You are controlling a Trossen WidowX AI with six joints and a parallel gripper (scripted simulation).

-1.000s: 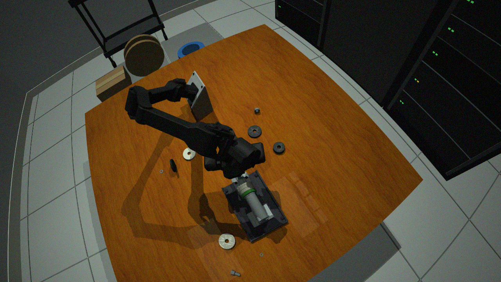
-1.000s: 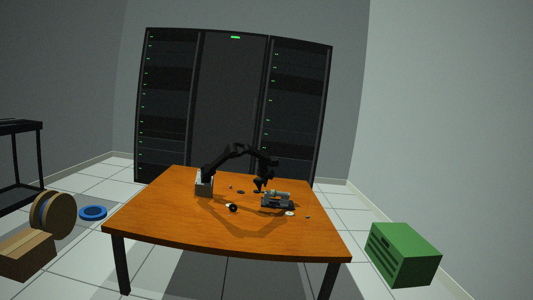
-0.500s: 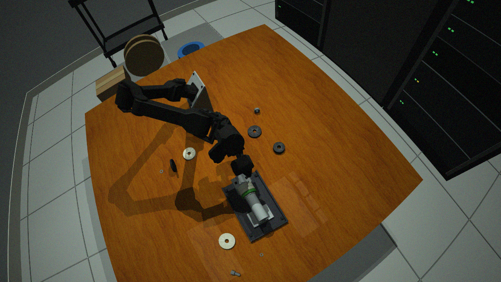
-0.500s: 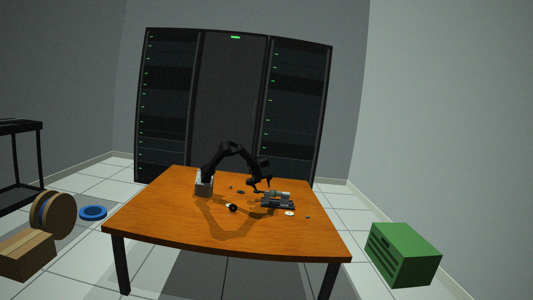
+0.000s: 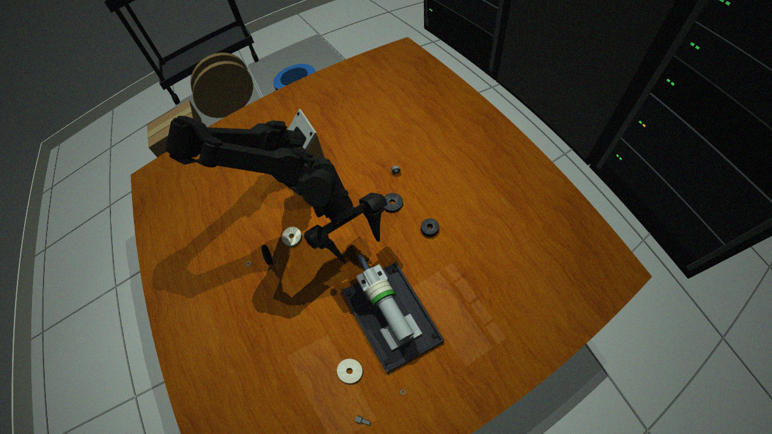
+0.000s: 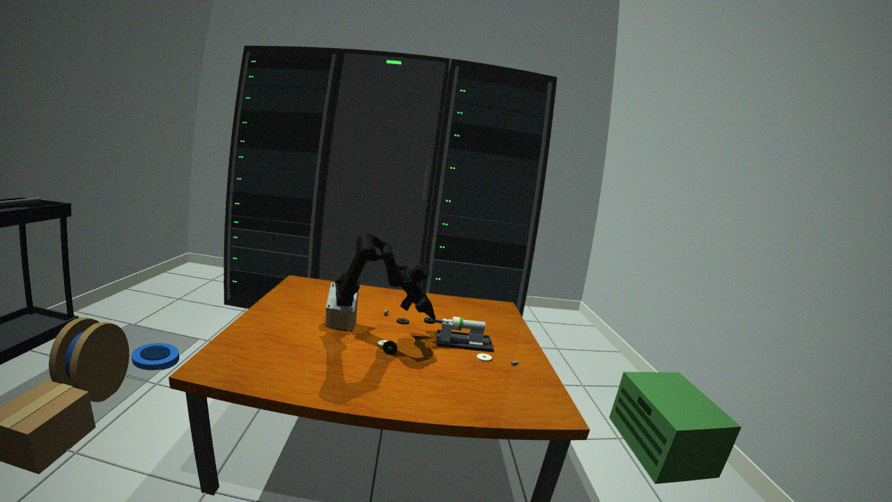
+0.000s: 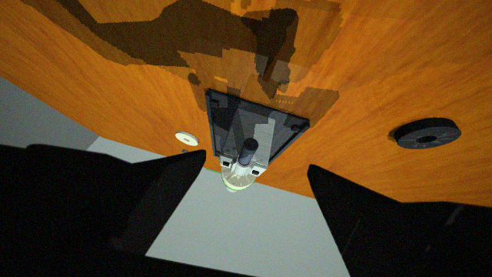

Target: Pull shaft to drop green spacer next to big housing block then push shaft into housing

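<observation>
Now: the dark shaft 9 cm ahead of my gripper tip, 2 cm to the right of it and 2 cm below it. The rest, counted from my gripper tip: green spacer 11 cm ahead, 2 cm to the right, 2 cm below; then cream spacer 9 cm ahead, 2 cm to the right, 2 cm below; then nut 22 cm to the left, 19 cm behind, 8 cm below.
</observation>
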